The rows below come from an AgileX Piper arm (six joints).
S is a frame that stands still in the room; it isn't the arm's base.
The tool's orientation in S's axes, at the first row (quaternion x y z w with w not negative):
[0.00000, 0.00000, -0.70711, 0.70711]
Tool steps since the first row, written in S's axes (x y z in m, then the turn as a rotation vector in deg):
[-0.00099, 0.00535, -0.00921, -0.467, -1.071, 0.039]
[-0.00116, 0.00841, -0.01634, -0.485, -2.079, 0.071]
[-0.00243, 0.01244, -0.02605, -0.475, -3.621, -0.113]
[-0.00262, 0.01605, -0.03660, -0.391, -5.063, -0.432]
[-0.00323, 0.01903, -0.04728, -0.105, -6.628, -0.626]
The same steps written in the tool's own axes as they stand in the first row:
[-0.00535, -0.00099, -0.00921, 1.071, -0.467, 0.039]
[-0.00841, -0.00116, -0.01634, 2.079, -0.485, 0.071]
[-0.01244, -0.00243, -0.02605, 3.621, -0.475, -0.113]
[-0.01605, -0.00262, -0.03660, 5.063, -0.391, -0.432]
[-0.01903, -0.00323, -0.04728, 6.628, -0.105, -0.626]

